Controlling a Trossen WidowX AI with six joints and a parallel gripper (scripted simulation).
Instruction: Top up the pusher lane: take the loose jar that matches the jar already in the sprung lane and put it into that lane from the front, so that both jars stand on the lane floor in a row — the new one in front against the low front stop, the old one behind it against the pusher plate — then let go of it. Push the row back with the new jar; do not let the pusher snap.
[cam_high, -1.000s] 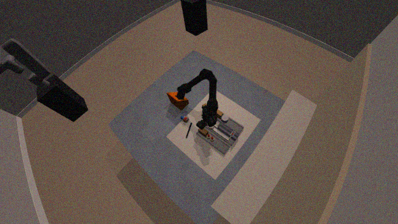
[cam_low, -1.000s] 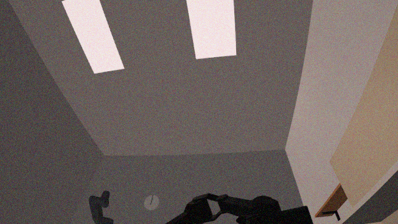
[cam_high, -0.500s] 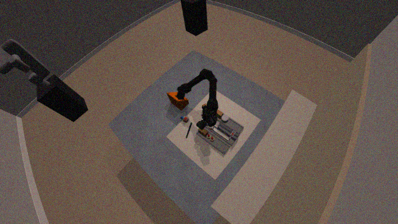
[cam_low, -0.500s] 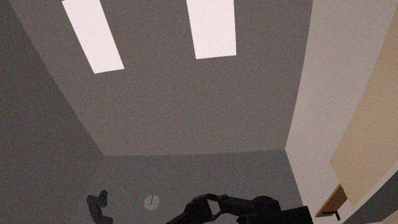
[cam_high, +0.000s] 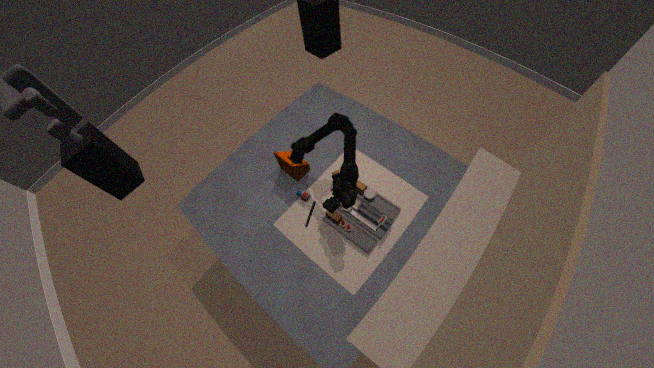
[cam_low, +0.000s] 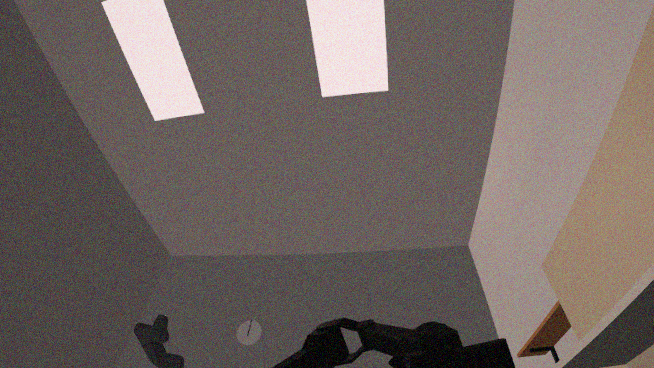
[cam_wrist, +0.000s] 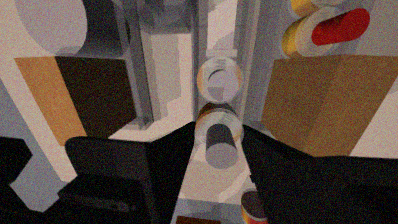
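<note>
Now: gripper tip 70 mm short of the white mat, 20 mm to the right of it and 50 mm above it. Round my gripper tip: black stick (70 mm behind, 140 mm to the right, 40 mm below); then grey disc (70 mm ahead, 140 mm to the left, 20 mm below); then grey lane rack (150 mm ahead, 50 mm to the left, 30 mm below).
</note>
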